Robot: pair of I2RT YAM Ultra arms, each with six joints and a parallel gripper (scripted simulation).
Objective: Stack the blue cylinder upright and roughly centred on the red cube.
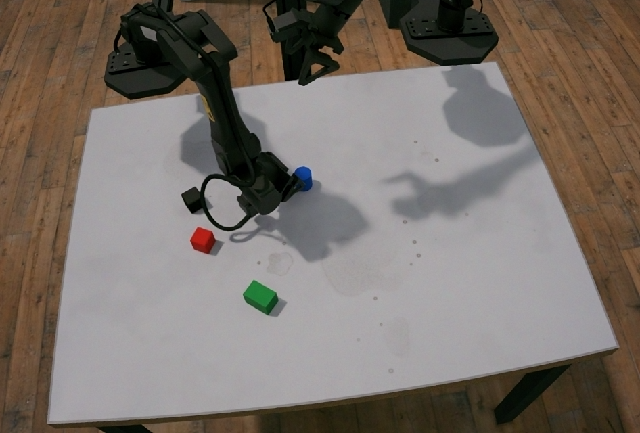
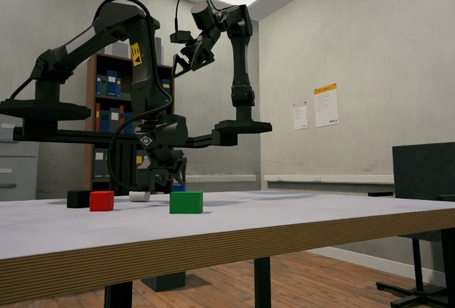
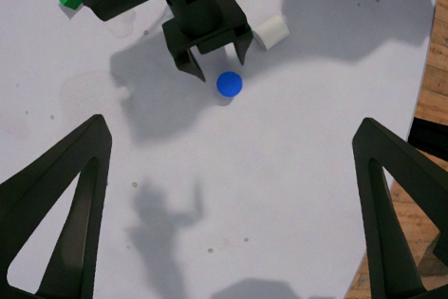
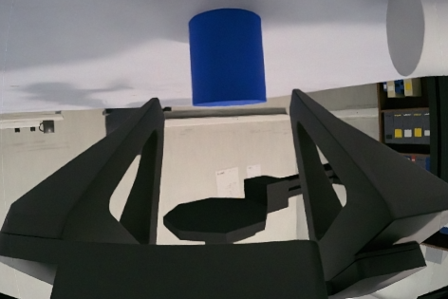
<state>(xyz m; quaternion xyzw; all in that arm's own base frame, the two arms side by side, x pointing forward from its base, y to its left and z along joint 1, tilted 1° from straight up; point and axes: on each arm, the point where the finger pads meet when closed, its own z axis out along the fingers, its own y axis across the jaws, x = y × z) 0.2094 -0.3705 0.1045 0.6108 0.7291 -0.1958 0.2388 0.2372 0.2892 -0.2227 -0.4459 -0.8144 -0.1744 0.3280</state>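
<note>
The blue cylinder is 2 cm behind my right hand, 2 cm to the left of it and 3 cm below it. From my right hand the other things lie so: red cube 12 cm ahead, 22 cm to the right, 3 cm below; white cylinder 7 cm behind, 7 cm to the right, 3 cm below; black cube 1 cm ahead, 24 cm to the right, 3 cm below.
</note>
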